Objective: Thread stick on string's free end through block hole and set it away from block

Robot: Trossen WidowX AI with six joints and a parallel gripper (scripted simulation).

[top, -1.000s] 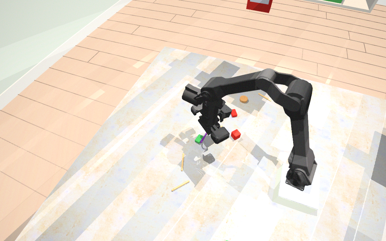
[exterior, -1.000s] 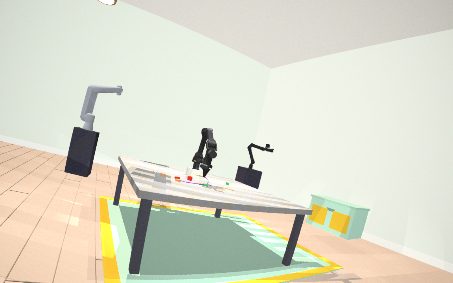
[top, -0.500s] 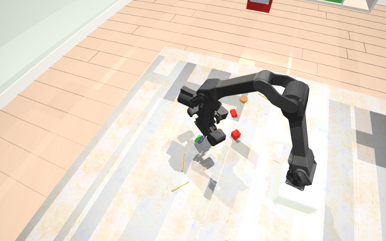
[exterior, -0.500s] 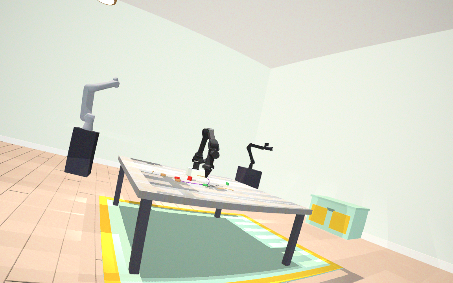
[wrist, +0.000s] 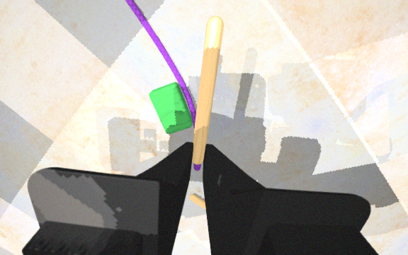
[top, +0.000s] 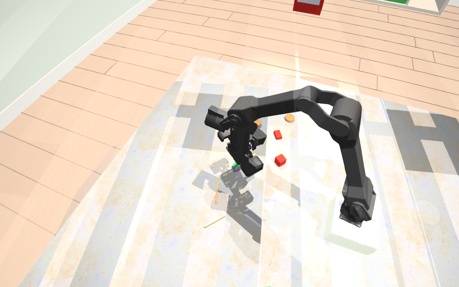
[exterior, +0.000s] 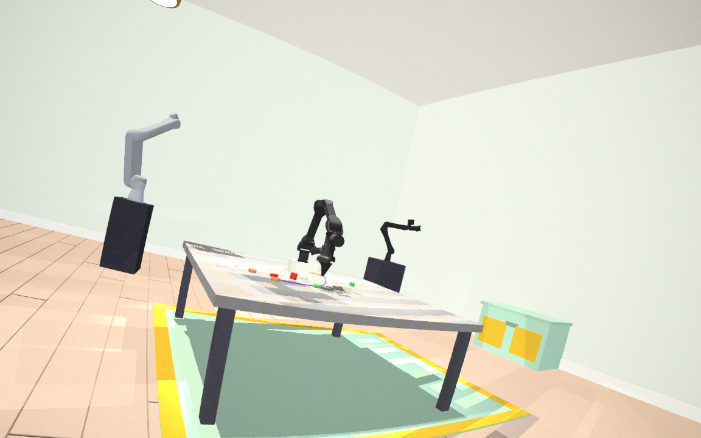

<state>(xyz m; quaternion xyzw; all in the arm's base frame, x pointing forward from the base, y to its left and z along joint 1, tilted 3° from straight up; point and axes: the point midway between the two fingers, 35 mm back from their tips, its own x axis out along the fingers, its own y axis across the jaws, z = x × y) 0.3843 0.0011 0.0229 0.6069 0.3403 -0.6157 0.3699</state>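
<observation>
My gripper tip is now 5 cm above the green block, 2 cm to the left of it and 2 cm short of it. Also, from my gripper tip: flat red block (22 cm to the right, 6 cm behind, 5 cm below); red wooden block (12 cm behind, 11 cm to the right, 4 cm below); thin wooden stick (1 cm to the right, 1 cm behind).
</observation>
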